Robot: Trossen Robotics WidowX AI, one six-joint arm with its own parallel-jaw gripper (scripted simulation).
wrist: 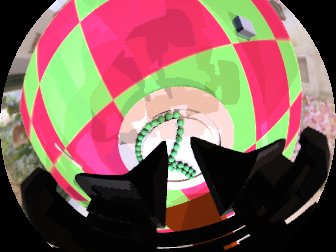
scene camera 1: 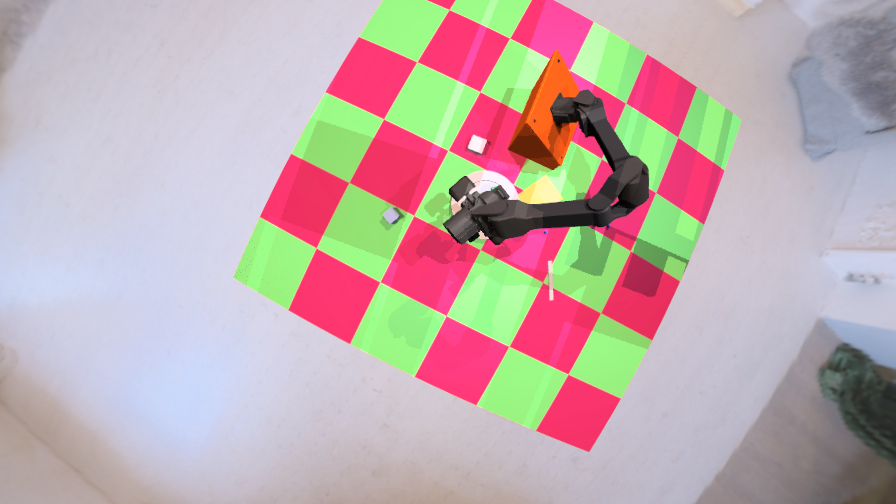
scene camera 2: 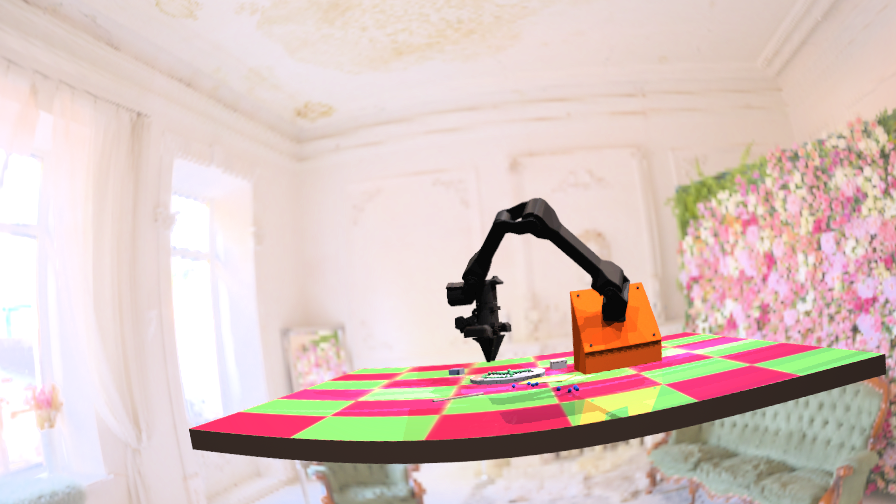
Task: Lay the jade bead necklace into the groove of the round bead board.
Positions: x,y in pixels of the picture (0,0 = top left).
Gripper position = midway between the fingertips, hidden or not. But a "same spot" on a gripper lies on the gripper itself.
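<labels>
You'd find my gripper in scene camera 2 (490,361), and it's there in scene camera 1 and the wrist view as well. For one spot on my gripper, (scene camera 1: 468,206) and (wrist: 262,178) are the same spot.
</labels>
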